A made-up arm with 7 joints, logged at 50 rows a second.
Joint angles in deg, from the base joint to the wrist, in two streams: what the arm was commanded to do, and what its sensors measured. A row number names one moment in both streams.
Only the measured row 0 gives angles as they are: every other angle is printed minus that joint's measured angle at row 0.
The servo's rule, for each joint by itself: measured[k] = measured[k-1] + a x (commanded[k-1-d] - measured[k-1]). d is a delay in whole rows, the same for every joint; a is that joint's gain. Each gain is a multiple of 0.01, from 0.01 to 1. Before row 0 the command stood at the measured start. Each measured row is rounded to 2 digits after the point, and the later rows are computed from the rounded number. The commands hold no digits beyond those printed.
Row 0, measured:
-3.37 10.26 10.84 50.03 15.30 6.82 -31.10
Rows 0 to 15, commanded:
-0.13 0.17 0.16 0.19 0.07 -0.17 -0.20
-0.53 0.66 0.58 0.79 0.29 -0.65 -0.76
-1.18 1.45 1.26 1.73 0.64 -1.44 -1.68
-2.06 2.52 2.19 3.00 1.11 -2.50 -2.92
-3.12 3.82 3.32 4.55 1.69 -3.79 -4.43
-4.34 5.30 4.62 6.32 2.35 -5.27 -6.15
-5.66 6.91 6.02 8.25 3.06 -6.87 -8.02
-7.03 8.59 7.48 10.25 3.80 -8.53 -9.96
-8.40 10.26 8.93 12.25 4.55 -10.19 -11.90
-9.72 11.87 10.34 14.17 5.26 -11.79 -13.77
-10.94 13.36 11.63 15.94 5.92 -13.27 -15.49
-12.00 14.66 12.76 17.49 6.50 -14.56 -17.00
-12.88 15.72 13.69 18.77 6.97 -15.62 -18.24
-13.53 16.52 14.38 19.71 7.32 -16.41 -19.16
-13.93 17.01 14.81 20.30 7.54 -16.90 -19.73
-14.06 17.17 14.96 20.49 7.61 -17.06 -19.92
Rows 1 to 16, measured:
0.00 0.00 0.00 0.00 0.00 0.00 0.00
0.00 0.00 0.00 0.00 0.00 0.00 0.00
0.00 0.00 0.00 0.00 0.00 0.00 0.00
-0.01 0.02 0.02 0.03 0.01 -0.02 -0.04
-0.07 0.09 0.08 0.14 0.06 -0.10 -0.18
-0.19 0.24 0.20 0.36 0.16 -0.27 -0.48
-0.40 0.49 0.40 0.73 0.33 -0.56 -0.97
-0.70 0.86 0.69 1.26 0.57 -0.98 -1.66
-1.10 1.35 1.08 1.97 0.89 -1.54 -2.56
-1.60 1.96 1.57 2.85 1.28 -2.23 -3.65
-2.20 2.69 2.16 3.89 1.73 -3.05 -4.91
-2.88 3.52 2.84 5.06 2.24 -3.98 -6.31
-3.63 4.44 3.59 6.34 2.78 -5.00 -7.80
-4.43 5.42 4.39 7.68 3.35 -6.08 -9.34
-5.26 6.44 5.23 9.05 3.92 -7.18 -10.87
-6.10 7.46 6.08 10.41 4.47 -8.28 -12.34
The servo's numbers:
d 3
a 0.11 0.11 0.10 0.14 0.18 0.13 0.20

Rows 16 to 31, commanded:
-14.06 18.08 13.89 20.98 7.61 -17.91 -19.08
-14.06 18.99 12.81 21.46 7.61 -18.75 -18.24
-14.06 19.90 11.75 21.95 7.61 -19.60 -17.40
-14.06 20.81 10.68 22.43 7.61 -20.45 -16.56
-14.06 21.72 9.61 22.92 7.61 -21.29 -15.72
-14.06 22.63 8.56 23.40 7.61 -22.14 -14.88
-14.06 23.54 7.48 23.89 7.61 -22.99 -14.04
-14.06 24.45 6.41 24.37 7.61 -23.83 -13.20
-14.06 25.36 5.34 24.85 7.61 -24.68 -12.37
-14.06 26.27 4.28 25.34 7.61 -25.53 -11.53
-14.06 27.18 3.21 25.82 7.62 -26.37 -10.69
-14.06 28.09 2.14 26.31 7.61 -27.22 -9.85
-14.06 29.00 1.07 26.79 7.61 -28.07 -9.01
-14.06 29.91 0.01 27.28 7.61 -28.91 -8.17
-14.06 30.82 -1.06 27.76 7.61 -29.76 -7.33
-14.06 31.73 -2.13 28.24 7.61 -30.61 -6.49
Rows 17 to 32, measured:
-6.92 8.46 6.91 11.71 4.98 -9.34 -13.70
-7.69 9.40 7.70 12.91 5.44 -10.32 -14.91
-8.39 10.25 8.43 13.97 5.83 -11.20 -15.91
-9.01 11.11 8.98 14.95 6.15 -12.07 -16.54
-9.57 11.98 9.36 15.86 6.41 -12.94 -16.88
-10.06 12.85 9.60 16.71 6.63 -13.81 -16.98
-10.50 13.73 9.71 17.51 6.81 -14.67 -16.90
-10.89 14.61 9.70 18.27 6.95 -15.53 -16.66
-11.24 15.49 9.59 18.99 7.07 -16.39 -16.30
-11.55 16.38 9.38 19.68 7.17 -17.25 -15.85
-11.83 17.27 9.08 20.34 7.25 -18.11 -15.32
-12.08 18.16 8.71 20.97 7.31 -18.96 -14.73
-12.30 19.05 8.27 21.58 7.36 -19.81 -14.09
-12.49 19.94 7.76 22.17 7.41 -20.66 -13.41
-12.66 20.84 7.20 22.75 7.45 -21.51 -12.70
-12.81 21.74 6.59 23.32 7.48 -22.36 -11.96

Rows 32 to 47, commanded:
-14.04 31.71 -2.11 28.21 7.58 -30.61 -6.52
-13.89 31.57 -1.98 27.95 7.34 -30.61 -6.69
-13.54 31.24 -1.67 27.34 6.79 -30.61 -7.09
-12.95 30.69 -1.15 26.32 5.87 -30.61 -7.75
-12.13 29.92 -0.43 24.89 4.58 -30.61 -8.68
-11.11 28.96 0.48 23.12 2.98 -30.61 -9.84
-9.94 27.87 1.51 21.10 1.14 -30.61 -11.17
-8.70 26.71 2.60 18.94 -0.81 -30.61 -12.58
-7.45 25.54 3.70 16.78 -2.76 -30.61 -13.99
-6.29 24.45 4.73 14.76 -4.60 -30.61 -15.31
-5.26 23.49 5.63 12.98 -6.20 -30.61 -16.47
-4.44 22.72 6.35 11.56 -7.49 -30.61 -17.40
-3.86 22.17 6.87 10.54 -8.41 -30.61 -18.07
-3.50 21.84 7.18 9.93 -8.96 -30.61 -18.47
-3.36 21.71 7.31 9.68 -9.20 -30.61 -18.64
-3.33 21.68 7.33 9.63 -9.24 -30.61 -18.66
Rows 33 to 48, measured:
-12.95 22.64 5.93 23.87 7.50 -23.21 -11.20
-13.07 23.54 5.23 24.41 7.52 -24.06 -10.43
-13.18 24.44 4.49 24.95 7.54 -24.91 -9.64
-13.27 25.24 3.83 25.41 7.55 -25.65 -9.02
-13.34 25.94 3.25 25.77 7.51 -26.29 -8.55
-13.36 26.52 2.76 25.99 7.38 -26.85 -8.26
-13.31 26.98 2.37 26.04 7.11 -27.34 -8.16
-13.18 27.30 2.09 25.88 6.65 -27.77 -8.26
-12.95 27.48 1.93 25.49 5.99 -28.14 -8.58
-12.62 27.52 1.89 24.88 5.12 -28.46 -9.10
-12.19 27.43 1.96 24.05 4.05 -28.74 -9.80
-11.67 27.22 2.13 23.03 2.82 -28.98 -10.64
-11.08 26.92 2.39 21.87 1.48 -29.19 -11.57
-10.44 26.54 2.71 20.63 0.10 -29.37 -12.55
-9.78 26.12 3.07 19.36 -1.27 -29.53 -13.52
-9.13 25.69 3.45 18.13 -2.56 -29.67 -14.43

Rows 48 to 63, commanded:
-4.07 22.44 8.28 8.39 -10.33 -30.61 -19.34
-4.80 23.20 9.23 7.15 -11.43 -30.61 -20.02
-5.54 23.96 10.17 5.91 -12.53 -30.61 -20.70
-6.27 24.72 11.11 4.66 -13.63 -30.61 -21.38
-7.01 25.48 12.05 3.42 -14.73 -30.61 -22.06
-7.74 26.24 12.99 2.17 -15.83 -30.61 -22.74
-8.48 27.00 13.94 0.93 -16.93 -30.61 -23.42
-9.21 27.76 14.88 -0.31 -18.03 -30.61 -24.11
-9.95 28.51 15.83 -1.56 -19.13 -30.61 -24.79
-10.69 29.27 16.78 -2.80 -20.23 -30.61 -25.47
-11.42 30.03 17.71 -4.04 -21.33 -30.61 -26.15
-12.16 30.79 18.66 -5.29 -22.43 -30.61 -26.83
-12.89 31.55 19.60 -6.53 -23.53 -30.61 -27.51
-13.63 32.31 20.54 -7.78 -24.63 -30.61 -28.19
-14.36 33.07 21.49 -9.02 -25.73 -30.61 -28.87
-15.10 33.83 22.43 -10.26 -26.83 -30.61 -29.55
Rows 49 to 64, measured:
-8.51 25.27 3.82 16.98 -3.71 -29.79 -15.24
-7.94 24.88 4.17 15.96 -4.70 -29.90 -15.92
-7.43 24.53 4.49 15.07 -5.52 -29.99 -16.47
-7.06 24.30 4.87 14.13 -6.39 -30.07 -17.04
-6.81 24.18 5.31 13.15 -7.30 -30.14 -17.64
-6.67 24.16 5.80 12.14 -8.24 -30.20 -18.25
-6.63 24.22 6.33 11.09 -9.21 -30.25 -18.88
-6.67 24.36 6.90 10.02 -10.20 -30.30 -19.52
-6.79 24.57 7.51 8.92 -11.21 -30.34 -20.16
-6.98 24.84 8.15 7.80 -12.24 -30.38 -20.81
-7.23 25.16 8.82 6.66 -13.28 -30.41 -21.47
-7.53 25.53 9.52 5.51 -14.33 -30.44 -22.13
-7.88 25.94 10.25 4.35 -15.39 -30.46 -22.80
-8.27 26.39 11.00 3.18 -16.46 -30.48 -23.47
-8.70 26.87 11.77 1.99 -17.53 -30.50 -24.14
-9.16 27.38 12.55 0.80 -18.61 -30.51 -24.81

